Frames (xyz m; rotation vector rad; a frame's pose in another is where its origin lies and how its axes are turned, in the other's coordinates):
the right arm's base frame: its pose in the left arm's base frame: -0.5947 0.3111 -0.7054 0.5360 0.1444 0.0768
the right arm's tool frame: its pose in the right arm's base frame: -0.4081 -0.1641 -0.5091 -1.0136 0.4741 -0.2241
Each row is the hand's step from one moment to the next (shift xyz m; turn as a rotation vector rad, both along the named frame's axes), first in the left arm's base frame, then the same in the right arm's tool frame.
Working: the left arm's base frame: its pose in the right arm's tool frame: 0.3011 -1.0703 1.1990 0.5223 -0.5860 -0.0482

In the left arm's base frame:
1: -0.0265 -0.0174 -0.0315 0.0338 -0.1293 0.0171
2: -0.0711 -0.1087 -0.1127 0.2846 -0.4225 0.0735
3: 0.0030 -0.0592 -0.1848 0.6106 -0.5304 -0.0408
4: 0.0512 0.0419 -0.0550 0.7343 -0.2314 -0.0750
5: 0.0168 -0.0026 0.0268 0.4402 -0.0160 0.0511
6: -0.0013 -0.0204 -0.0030 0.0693 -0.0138 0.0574
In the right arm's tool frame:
1: -0.0034 0.0043 -0.0444 0.0322 -0.1266 -0.0330
2: 0.0124 -0.0296 -0.1689 0.2413 -0.4546 -0.0056
3: 0.1082 0.0324 -0.1578 0.5864 -0.5577 0.0294
4: 0.0682 0.0519 0.0077 0.6778 -0.3055 0.2135
5: -0.0001 -0.0177 0.0264 0.3420 -0.1203 0.2553
6: 0.0026 -0.0161 -0.0127 0.0284 -0.0513 0.0697

